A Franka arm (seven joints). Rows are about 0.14 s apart.
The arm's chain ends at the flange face. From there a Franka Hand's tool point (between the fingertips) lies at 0.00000 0.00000 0.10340 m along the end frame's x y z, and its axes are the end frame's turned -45 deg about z.
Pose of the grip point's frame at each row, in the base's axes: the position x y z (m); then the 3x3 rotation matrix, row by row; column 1 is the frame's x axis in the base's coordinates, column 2 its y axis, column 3 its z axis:
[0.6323, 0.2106, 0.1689], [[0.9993, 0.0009, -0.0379], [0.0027, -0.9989, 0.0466], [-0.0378, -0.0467, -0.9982]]
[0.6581, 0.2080, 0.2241], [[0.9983, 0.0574, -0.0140], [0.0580, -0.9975, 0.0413], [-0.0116, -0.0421, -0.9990]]
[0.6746, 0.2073, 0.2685], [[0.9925, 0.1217, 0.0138], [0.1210, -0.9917, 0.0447], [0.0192, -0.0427, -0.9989]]
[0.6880, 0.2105, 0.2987], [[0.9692, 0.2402, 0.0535], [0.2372, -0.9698, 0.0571], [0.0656, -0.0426, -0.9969]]
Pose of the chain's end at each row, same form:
[0.6362, 0.2058, 0.2721], [[0.7072, -0.7060, -0.0379], [-0.7044, -0.7082, 0.0466], [-0.0598, -0.0063, -0.9982]]
[0.6595, 0.2037, 0.3274], [[0.7465, -0.6653, -0.0140], [-0.6643, -0.7464, 0.0413], [-0.0380, -0.0216, -0.9990]]
[0.6732, 0.2027, 0.3718], [[0.7879, -0.6157, 0.0138], [-0.6157, -0.7868, 0.0447], [-0.0166, -0.0438, -0.9989]]
[0.6825, 0.2046, 0.4018], [[0.8552, -0.5155, 0.0535], [-0.5180, -0.8535, 0.0571], [0.0163, -0.0765, -0.9969]]

